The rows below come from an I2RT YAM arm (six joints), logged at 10 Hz.
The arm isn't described. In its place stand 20 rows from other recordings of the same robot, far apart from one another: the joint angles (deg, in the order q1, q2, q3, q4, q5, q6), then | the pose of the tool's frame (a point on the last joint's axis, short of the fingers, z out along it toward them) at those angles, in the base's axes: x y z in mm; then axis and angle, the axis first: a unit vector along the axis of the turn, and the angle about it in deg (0 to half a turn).
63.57 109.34 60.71 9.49 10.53 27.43 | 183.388, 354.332, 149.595, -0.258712, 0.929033, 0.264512, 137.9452
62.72 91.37 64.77 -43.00 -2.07 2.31 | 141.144, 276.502, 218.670, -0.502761, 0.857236, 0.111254, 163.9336
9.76 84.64 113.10 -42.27 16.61 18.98 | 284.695, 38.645, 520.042, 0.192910, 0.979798, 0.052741, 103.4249
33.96 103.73 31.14 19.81 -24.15 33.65 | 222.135, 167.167, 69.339, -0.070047, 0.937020, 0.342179, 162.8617
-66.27 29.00 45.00 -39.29 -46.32 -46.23 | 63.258, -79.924, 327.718, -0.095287, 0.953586, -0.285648, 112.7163
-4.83 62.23 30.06 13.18 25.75 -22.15 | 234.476, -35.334, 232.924, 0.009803, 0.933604, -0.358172, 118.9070
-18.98 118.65 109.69 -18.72 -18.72 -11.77 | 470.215, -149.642, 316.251, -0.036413, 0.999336, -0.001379, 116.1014
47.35 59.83 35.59 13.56 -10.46 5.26 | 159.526, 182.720, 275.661, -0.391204, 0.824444, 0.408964, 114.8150
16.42 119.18 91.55 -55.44 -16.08 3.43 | 387.284, 124.411, 176.118, -0.120272, 0.981658, 0.147924, 176.0015
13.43 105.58 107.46 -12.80 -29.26 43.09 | 420.969, 118.412, 415.904, 0.039813, 0.853970, 0.518797, 126.4700
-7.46 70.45 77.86 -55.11 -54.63 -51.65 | 232.362, -1.149, 383.404, -0.533531, 0.809317, 0.245665, 121.3232
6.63 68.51 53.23 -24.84 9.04 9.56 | 257.824, 24.337, 282.121, 0.062269, 0.997978, -0.012772, 129.5427
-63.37 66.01 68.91 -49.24 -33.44 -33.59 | 118.796, -193.152, 351.988, 0.138971, 0.985277, -0.099578, 128.2981
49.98 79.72 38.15 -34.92 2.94 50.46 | 143.891, 168.523, 149.065, 0.007208, 0.997202, 0.074400, 169.1188
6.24 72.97 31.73 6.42 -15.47 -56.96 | 252.835, 37.198, 187.691, -0.580033, 0.808392, -0.100316, 124.4768
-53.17 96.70 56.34 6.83 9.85 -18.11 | 215.282, -297.618, 202.509, 0.322192, 0.876670, -0.357269, 140.3700
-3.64 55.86 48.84 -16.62 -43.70 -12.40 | 214.832, 10.979, 321.620, -0.313333, 0.906282, 0.283680, 113.7527
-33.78 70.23 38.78 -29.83 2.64 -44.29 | 184.993, -125.721, 189.214, -0.084370, 0.980710, -0.176324, 159.4304
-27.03 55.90 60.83 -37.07 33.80 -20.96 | 167.939, -107.912, 357.837, 0.194977, 0.874602, -0.443910, 142.7483
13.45 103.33 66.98 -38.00 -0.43 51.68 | 333.843, 80.116, 167.963, 0.326010, 0.942233, 0.076905, 167.0533
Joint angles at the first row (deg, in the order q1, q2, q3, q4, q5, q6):
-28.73 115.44 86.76 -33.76 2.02 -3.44
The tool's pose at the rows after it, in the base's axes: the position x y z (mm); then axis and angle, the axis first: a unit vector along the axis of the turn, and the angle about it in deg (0 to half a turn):
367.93, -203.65, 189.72, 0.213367, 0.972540, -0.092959, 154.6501
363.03, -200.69, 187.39, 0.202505, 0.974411, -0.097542, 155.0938
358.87, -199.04, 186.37, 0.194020, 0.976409, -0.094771, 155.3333
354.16, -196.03, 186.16, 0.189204, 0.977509, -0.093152, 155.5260
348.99, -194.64, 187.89, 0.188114, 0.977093, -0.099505, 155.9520
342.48, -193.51, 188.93, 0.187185, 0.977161, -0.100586, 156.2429
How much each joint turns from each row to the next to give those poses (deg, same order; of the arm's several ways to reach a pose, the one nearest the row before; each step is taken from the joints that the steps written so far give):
0.00 -1.47 -2.12 0.43 0.79 -1.22
0.07 -0.99 -1.93 0.69 0.35 -1.28
-0.12 -0.78 -1.27 0.21 -0.50 -1.00
0.03 -1.08 -1.52 0.20 -0.22 -0.48
-0.12 -1.14 -1.14 -0.16 0.72 -0.39
-0.31 -1.29 -1.47 -0.03 0.04 -0.42

